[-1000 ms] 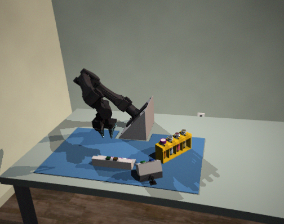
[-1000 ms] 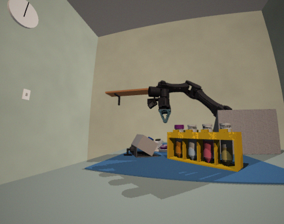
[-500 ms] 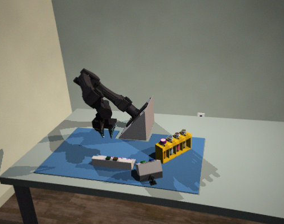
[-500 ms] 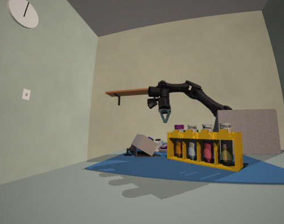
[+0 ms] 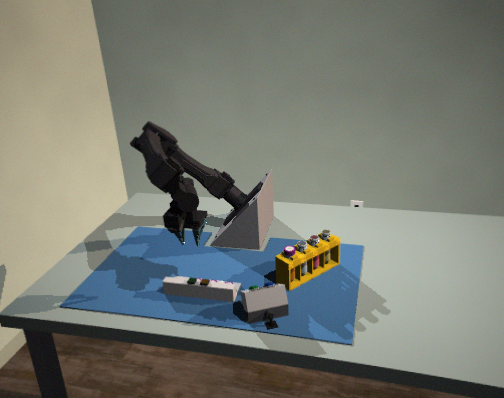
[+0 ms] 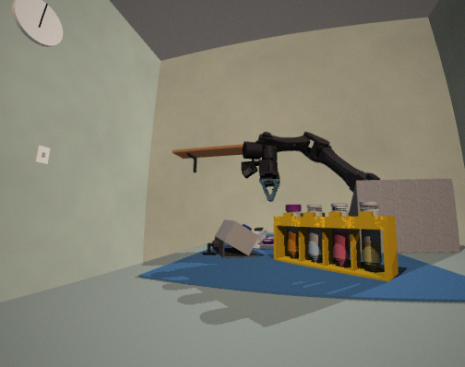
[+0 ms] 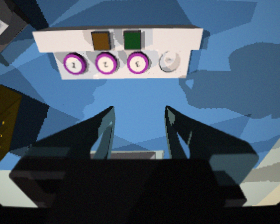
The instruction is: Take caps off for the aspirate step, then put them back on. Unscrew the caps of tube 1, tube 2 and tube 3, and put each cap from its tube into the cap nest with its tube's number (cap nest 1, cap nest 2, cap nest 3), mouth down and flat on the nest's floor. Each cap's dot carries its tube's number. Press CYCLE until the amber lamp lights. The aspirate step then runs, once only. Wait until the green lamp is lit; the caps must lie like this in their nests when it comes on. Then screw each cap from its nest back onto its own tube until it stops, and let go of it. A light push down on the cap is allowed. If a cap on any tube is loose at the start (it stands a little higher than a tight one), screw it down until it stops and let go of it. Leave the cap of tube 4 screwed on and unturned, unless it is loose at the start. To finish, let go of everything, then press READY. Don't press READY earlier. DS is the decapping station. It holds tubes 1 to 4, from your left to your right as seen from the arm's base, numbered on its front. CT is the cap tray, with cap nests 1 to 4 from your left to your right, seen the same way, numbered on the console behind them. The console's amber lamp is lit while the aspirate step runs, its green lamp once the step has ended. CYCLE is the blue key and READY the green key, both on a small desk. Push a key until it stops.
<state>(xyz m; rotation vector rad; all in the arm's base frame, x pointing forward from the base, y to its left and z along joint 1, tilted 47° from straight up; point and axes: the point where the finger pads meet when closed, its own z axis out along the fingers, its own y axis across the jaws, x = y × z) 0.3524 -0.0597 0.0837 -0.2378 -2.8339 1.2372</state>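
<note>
Right now my hand is 90 mm short of the green ready key, 200 mm to the right of it and 90 mm above it. Round my hand: blue cycle key (70 mm ahead, 240 mm to the left, 90 mm below); then small key desk (90 mm ahead, 210 mm to the left, 100 mm below).
</note>
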